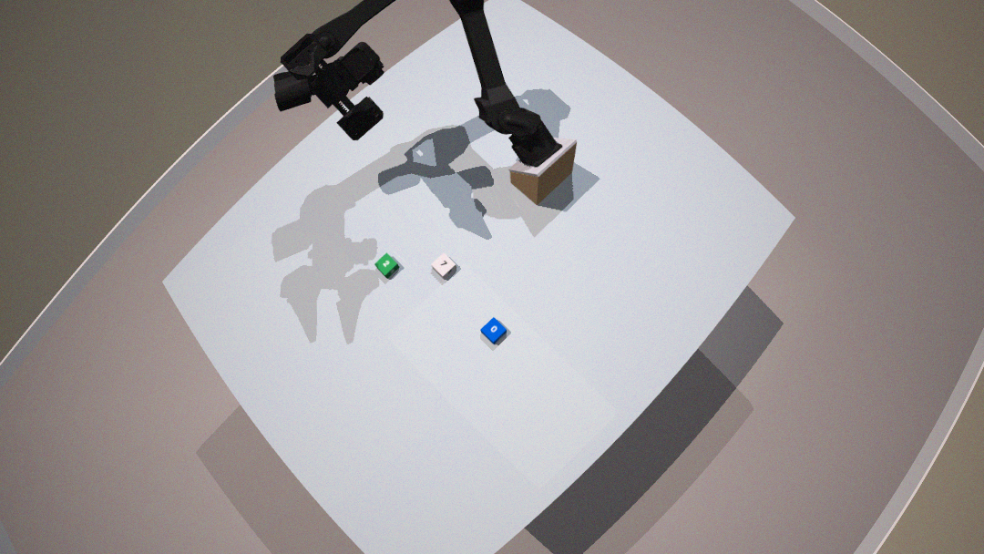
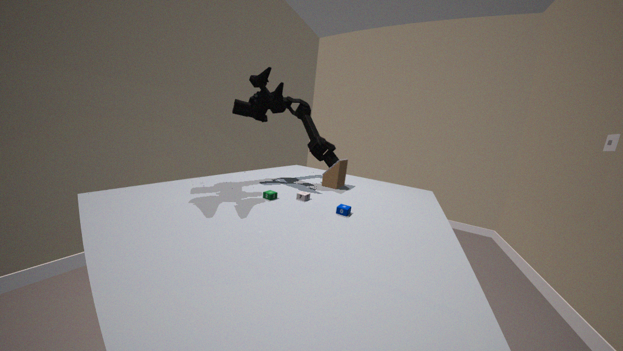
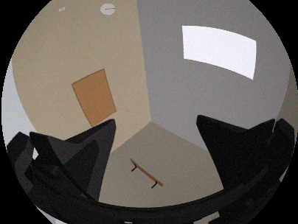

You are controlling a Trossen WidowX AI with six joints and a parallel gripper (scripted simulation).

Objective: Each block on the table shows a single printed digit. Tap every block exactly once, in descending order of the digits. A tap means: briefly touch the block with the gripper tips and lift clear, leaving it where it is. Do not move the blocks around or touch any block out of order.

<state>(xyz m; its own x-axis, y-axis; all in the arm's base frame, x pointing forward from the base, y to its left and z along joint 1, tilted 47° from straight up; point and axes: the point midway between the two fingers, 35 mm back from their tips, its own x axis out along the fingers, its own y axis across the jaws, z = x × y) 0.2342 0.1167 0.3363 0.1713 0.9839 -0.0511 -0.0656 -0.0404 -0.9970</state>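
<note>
Right now the white block marked 7 is 400 mm below my gripper tip, 160 mm to the left of it and 10 mm behind it. Round my gripper tip: blue block marked 0: 400 mm below, 310 mm to the left; then green block marked 2: 400 mm below, 90 mm to the left, 70 mm ahead.
</note>
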